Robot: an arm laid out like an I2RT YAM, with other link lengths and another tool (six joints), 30 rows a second.
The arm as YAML. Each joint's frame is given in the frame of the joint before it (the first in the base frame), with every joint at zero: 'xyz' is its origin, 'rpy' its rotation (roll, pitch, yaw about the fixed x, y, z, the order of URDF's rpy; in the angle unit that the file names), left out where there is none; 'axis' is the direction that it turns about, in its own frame. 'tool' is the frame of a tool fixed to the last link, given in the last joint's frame.
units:
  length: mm
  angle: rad
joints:
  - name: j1
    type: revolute
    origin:
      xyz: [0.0, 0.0, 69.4]
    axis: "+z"
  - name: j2
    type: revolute
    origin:
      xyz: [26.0, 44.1, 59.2]
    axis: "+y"
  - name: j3
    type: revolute
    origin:
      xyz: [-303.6, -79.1, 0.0]
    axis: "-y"
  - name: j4
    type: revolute
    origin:
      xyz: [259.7, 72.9, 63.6]
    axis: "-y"
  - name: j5
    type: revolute
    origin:
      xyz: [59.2, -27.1, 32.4]
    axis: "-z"
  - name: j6
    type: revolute
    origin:
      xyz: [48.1, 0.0, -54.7]
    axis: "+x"
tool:
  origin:
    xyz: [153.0, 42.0, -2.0]
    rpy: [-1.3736, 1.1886, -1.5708]
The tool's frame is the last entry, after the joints.
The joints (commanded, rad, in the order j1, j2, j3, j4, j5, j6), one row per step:
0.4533 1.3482 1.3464 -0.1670 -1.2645 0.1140
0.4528 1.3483 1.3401 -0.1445 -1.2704 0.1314
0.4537 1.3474 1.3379 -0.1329 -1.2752 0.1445
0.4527 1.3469 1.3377 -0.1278 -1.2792 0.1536
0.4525 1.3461 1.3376 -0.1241 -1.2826 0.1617
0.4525 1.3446 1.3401 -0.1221 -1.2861 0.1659
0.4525 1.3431 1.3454 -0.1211 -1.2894 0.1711
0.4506 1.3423 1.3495 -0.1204 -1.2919 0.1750
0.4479 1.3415 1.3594 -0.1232 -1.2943 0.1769
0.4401 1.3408 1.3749 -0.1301 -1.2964 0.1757
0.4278 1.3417 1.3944 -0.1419 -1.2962 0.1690
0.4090 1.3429 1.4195 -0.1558 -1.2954 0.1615
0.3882 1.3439 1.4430 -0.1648 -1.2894 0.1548
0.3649 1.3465 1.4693 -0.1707 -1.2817 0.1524
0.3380 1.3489 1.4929 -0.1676 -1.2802 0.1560
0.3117 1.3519 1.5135 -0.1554 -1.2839 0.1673
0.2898 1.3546 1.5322 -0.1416 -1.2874 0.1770
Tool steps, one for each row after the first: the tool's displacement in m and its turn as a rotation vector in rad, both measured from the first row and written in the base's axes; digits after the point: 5 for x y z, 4 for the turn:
0.00004 -0.00003 0.00046 0.0052 0.0031 0.0045
-0.00093 -0.00013 0.00151 0.0083 0.0071 0.0096
-0.00130 -0.00056 0.00244 0.0097 0.0115 0.0121
-0.00194 -0.00089 0.00331 0.0107 0.0157 0.0150
-0.00304 -0.00136 0.00495 0.0130 0.0146 0.0183
-0.00422 -0.00188 0.00748 0.0159 0.0129 0.0215
-0.00442 -0.00255 0.00932 0.0179 0.0118 0.0219
-0.00468 -0.00350 0.01273 0.0212 0.0066 0.0216
-0.00362 -0.00544 0.01753 0.0255 -0.0029 0.0161
-0.00063 -0.00791 0.02257 0.0293 -0.0159 0.0039
0.00412 -0.01165 0.02914 0.0342 -0.0328 -0.0153
0.01043 -0.01548 0.03552 0.0395 -0.0525 -0.0417
0.01808 -0.01969 0.04279 0.0455 -0.0721 -0.0725
0.02566 -0.02507 0.05021 0.0532 -0.0917 -0.1007
0.03238 -0.03061 0.05751 0.0622 -0.1087 -0.1233
0.03763 -0.03540 0.06427 0.0710 -0.1276 -0.1416

